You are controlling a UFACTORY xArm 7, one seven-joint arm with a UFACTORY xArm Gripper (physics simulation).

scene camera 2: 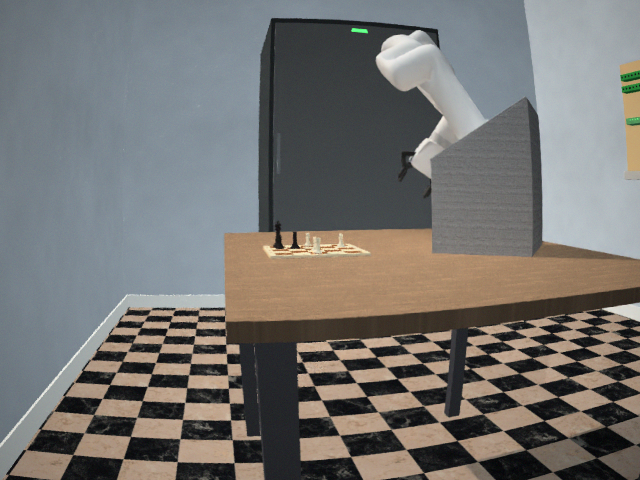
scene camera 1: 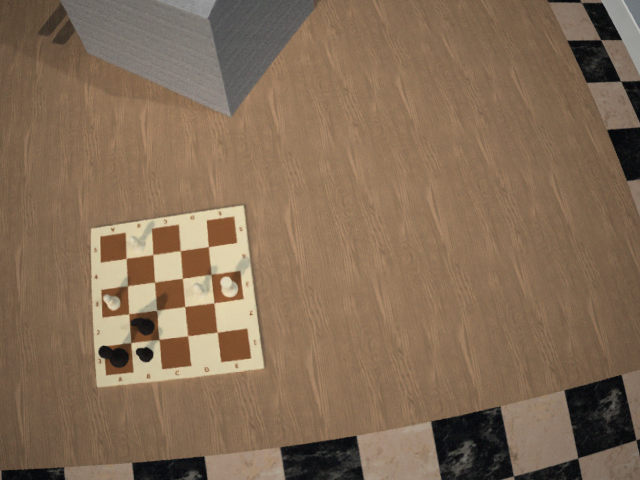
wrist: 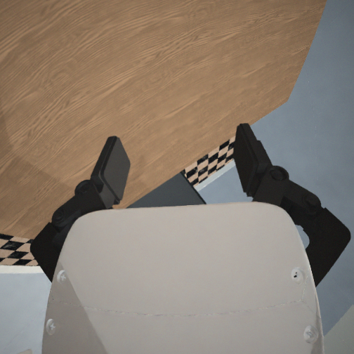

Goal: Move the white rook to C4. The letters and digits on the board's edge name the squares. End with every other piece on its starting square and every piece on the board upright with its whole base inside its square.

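Pixels of known places: gripper, fingertip midpoint: (scene camera 2: 411,188); arm's base, origin of the base link: (scene camera 2: 480,142).
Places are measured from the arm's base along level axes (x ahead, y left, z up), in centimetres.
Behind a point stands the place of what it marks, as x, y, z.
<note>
The white rook (scene camera 1: 228,286) {44.7, -2.5, -23.3} (scene camera 2: 316,244) {44.5, -2.2, -24.7} stands upright on E3 of the chessboard (scene camera 1: 256,356) {53.5, -2.1, -26.6} (scene camera 2: 364,253) {35.1, 2.2, -26.7}. C4 (scene camera 1: 168,267) {38.7, -9.5, -26.6} is a light square with no piece on it. Other white pieces stand on A3 (scene camera 1: 111,302) {41.4, -17.7, -24.6}, D3 (scene camera 1: 198,288) {43.7, -6.1, -23.6} and B5 (scene camera 1: 137,241) {34.6, -12.3, -24.5}. A tall black king (scene camera 1: 118,356) (scene camera 2: 278,236) stands on A1, and black pieces stand on B1 (scene camera 1: 145,354) {49.2, -15.1, -24.6} and B2 (scene camera 1: 145,326) {45.9, -14.0, -24.3}. My gripper (scene camera 2: 413,188) {2.5, -33.8, -12.7} (wrist: 178,143) is open and empty, high above the table and to the right of the board in scene camera 2.
The grey block (scene camera 1: 149,59) {9.0, -4.1, -20.7} (scene camera 2: 483,196) {10.7, 14.6, -13.9} stands on the table (scene camera 1: 387,232) {43.7, 19.4, -27.2} (scene camera 2: 392,289) {49.4, 42.4, -27.2} (wrist: 125,75), in front of part of my arm (scene camera 2: 444,87) {8.7, -2.8, 14.3} in scene camera 2. A dark cabinet (scene camera 2: 341,129) stands behind the table.
</note>
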